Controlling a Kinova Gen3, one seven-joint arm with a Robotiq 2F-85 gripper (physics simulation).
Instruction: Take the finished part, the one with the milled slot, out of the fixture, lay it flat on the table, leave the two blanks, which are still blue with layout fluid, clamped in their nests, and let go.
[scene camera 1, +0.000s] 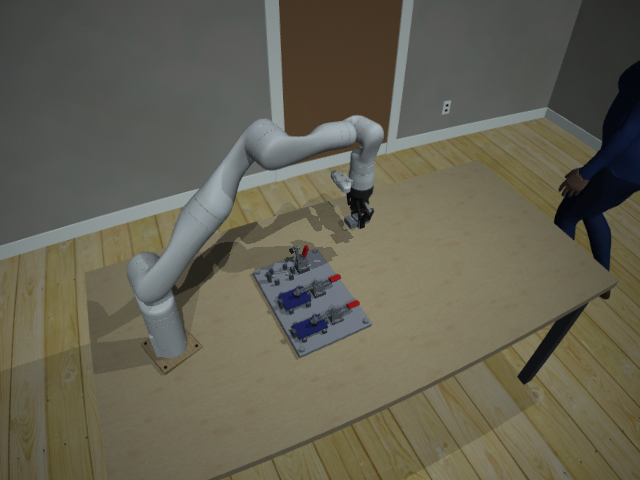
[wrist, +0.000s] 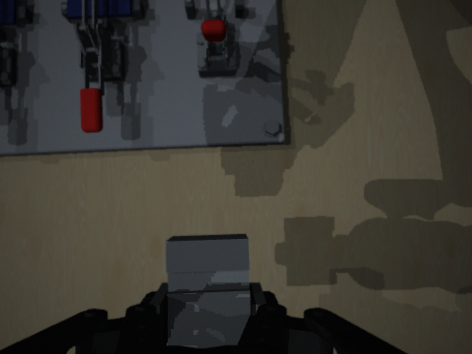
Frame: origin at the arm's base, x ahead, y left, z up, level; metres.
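Where they show: gripper, fingertip midpoint: (scene camera 1: 357, 223) (wrist: 211, 300); arm's base, link origin: (scene camera 1: 171, 345).
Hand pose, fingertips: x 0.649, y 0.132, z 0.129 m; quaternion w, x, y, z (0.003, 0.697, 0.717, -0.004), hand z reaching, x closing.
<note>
Things, the pixels of their top centre, and the offset from my fingertips. "pt": a spot on its surface instead. Level surfaces: height alone.
- finished part, top centre: (wrist: 208, 314) (scene camera 1: 357, 217) dx -0.002, dy +0.000, dz +0.027 m
- fixture plate, top centre: (wrist: 107, 34) (scene camera 1: 309, 296) dx -0.217, dy -0.120, dz -0.123 m
- third nest, surface spot: (scene camera 1: 277, 282) pt dx -0.291, dy -0.044, dz -0.108 m
- wooden table, surface height: dz -0.138 m
The finished part (scene camera 1: 351, 222) (wrist: 207, 256) is a grey block held between the fingers of my gripper (scene camera 1: 360, 221) (wrist: 211, 300). My gripper is shut on it, above the table beyond the fixture's clamp-handle side. The milled slot cannot be made out clearly. The fixture plate (scene camera 1: 338, 295) (wrist: 160, 110) lies on the table. Two blue blanks (scene camera 1: 294, 298) (scene camera 1: 309, 327) sit in their nests under lowered clamps; parts of both blanks (wrist: 117, 7) (wrist: 7, 14) show in the wrist view. The third nest (scene camera 1: 277, 282) is empty, its red-handled clamp (scene camera 1: 305, 251) (wrist: 213, 31) standing raised.
The wooden table (scene camera 1: 439, 248) (wrist: 100, 210) extends around the fixture. Red clamp handles (scene camera 1: 334, 277) (scene camera 1: 353, 304) (wrist: 91, 110) stick out toward the plate's edge. The arm's shadow falls across the table and the plate's corner. A person (scene camera 1: 615, 155) in blue stands beyond the table's right end.
</note>
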